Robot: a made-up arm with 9 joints. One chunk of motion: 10 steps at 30 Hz.
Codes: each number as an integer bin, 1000 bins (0 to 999) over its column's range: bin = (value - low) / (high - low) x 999, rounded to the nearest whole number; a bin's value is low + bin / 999 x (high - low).
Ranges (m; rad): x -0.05..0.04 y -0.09..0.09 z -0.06..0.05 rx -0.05..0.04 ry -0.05..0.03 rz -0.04..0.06
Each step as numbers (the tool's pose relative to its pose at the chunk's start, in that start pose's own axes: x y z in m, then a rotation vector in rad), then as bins.
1 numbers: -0.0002 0.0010 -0.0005 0.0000 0.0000 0.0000
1 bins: 553 505 540 555 624 400
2 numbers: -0.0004 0.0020 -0.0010 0.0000 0.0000 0.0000
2 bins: 551 511 536 555 624 400
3 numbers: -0.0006 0.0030 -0.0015 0.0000 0.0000 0.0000
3 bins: 548 516 531 555 624 400
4 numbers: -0.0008 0.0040 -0.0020 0.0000 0.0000 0.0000
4 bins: 546 522 527 555 624 400
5 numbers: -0.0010 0.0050 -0.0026 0.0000 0.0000 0.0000
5 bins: 544 527 521 555 624 400
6 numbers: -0.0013 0.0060 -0.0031 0.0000 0.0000 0.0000
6 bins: 541 533 517 555 624 400
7 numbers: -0.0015 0.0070 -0.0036 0.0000 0.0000 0.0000
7 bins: 538 538 512 555 624 400
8 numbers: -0.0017 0.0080 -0.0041 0.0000 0.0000 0.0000
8 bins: 536 544 508 555 624 400
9 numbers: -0.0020 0.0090 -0.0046 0.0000 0.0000 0.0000
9 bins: 533 549 503 555 624 400
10 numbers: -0.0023 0.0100 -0.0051 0.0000 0.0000 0.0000
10 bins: 529 555 499 555 624 400
